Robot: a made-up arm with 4 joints.
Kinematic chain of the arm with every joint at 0, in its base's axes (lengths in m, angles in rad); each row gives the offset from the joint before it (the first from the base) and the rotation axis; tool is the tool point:
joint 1: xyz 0 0 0.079 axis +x
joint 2: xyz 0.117 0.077 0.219 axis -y
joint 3: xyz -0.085 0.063 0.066 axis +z
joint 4: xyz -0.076 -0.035 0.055 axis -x
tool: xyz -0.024 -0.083 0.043
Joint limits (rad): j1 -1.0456..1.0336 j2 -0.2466..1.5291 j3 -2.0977..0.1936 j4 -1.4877..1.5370
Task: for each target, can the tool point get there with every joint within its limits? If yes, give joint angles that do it. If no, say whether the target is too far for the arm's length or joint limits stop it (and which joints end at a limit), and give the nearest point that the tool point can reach.
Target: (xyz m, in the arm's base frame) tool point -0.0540 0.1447 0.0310
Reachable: yes | joints -0.3217 1.3802 -0.9853 -0.4197
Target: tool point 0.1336 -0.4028 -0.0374
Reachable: no: joint limits stop it (at a limit: joint 1, joint 2, joint 3) | nearest point -0.0100 -0.3151 0.2613 | short by 0.343 m
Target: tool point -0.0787 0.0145 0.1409
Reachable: yes | joints 0.5042 1.3596 -0.2181 -0.1014
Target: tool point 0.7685 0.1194 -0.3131
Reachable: no: too far | nearest point 0.0683 0.1705 -0.1039 | short by 0.733 m
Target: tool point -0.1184 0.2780 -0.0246
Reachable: yes | joints -0.8717 1.2305 -1.8105 0.4830
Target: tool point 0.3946 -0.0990 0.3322
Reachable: no: joint limits stop it (at a limit: joint 2, joint 3, joint 4) | nearest point 0.1378 -0.1751 0.5268 | short by 0.331 m
